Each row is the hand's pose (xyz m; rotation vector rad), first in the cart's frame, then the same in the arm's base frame.
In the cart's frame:
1: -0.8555 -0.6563 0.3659 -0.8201 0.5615 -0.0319
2: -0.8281 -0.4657 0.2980 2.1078 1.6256 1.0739
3: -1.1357 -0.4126 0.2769 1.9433 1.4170 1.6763
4: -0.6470 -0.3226 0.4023 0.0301 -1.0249 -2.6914
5: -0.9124 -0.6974 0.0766 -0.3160 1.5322 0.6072
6: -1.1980 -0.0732 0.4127 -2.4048 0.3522 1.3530
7: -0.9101 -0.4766 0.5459 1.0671 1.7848 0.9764
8: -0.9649 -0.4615 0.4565 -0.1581 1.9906 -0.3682
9: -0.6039 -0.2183 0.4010 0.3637 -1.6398 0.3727
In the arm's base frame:
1: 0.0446 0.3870 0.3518 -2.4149 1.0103 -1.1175
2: 0.0466 0.2542 0.1967 1.1093 0.9891 -0.8077
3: -0.2190 0.3675 0.0763 1.0928 1.2708 -0.3799
4: 0.2661 0.2025 0.0816 0.8953 2.6659 0.8190
5: -0.1615 0.1948 0.4477 -1.0743 1.9422 -1.4418
6: -0.1714 0.3919 -0.2907 1.2875 -1.6732 -0.5807
7: 0.1096 0.4976 0.1255 0.3437 1.5176 -1.1583
8: 0.0168 0.4467 0.1199 -0.7654 1.2760 -2.5428
9: 0.3100 0.1452 -0.0052 -1.3280 -0.5340 1.0792

